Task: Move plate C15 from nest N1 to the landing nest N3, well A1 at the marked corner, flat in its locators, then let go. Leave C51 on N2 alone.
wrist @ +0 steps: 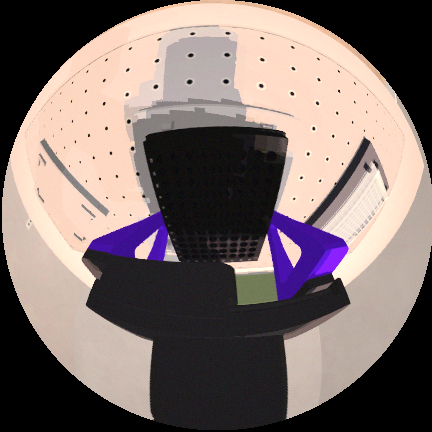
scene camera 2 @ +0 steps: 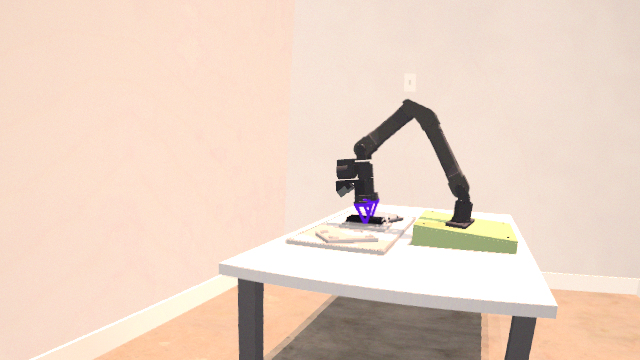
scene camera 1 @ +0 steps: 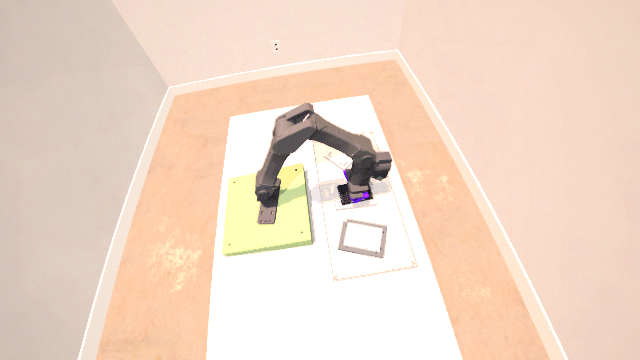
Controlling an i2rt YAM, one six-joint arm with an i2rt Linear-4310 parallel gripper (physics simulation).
Labels:
my gripper: grips a black well plate (wrist: 216, 186)

